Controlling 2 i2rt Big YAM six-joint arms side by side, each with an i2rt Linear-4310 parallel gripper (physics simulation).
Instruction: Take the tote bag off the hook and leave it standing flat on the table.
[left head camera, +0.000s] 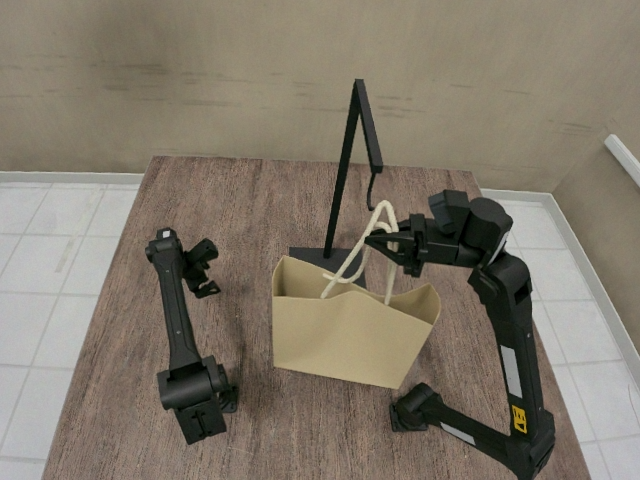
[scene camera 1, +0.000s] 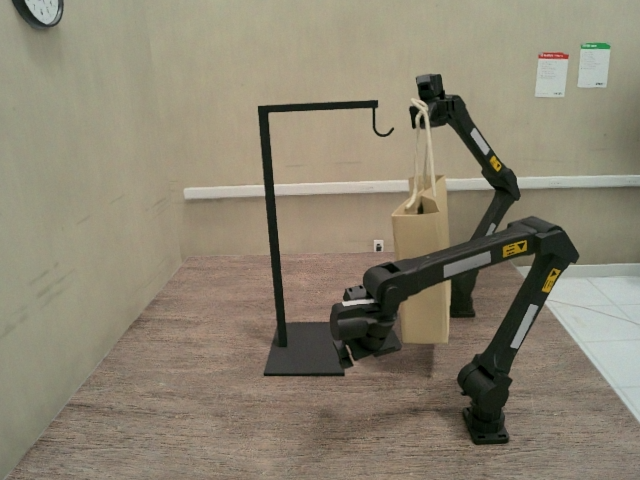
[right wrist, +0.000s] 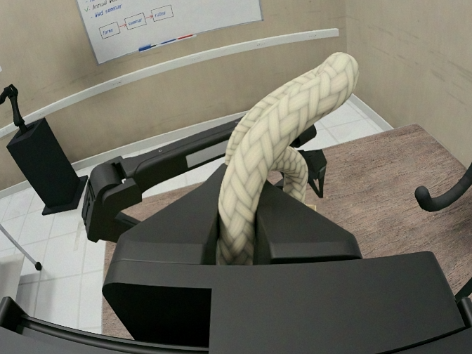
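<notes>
The tan tote bag (left head camera: 346, 335) (scene camera 1: 423, 320) hangs upright and slightly askew, with its bottom a little above the table. Its cream rope handles (left head camera: 385, 205) (scene camera 1: 430, 155) (right wrist: 280, 120) rise to my right gripper (left head camera: 368, 238) (scene camera 1: 415, 121) (right wrist: 236, 174), which is shut on one rope handle. The black hook (left head camera: 370, 198) (scene camera 1: 383, 134) (right wrist: 440, 202) carries no rope; the handles are in front of it, apart from it. My left gripper (left head camera: 205, 285) (scene camera 1: 369, 353) is open and empty, pointing down low over the table, left of the bag in the left head camera.
The hook's black stand has an upright post (left head camera: 343, 170) (scene camera 1: 271, 222) and a flat base (scene camera 1: 305, 359) on the wooden table (left head camera: 248, 206) (scene camera 1: 206, 413), behind the bag in the left head camera. My left arm crosses in front of the bag in scene camera 1.
</notes>
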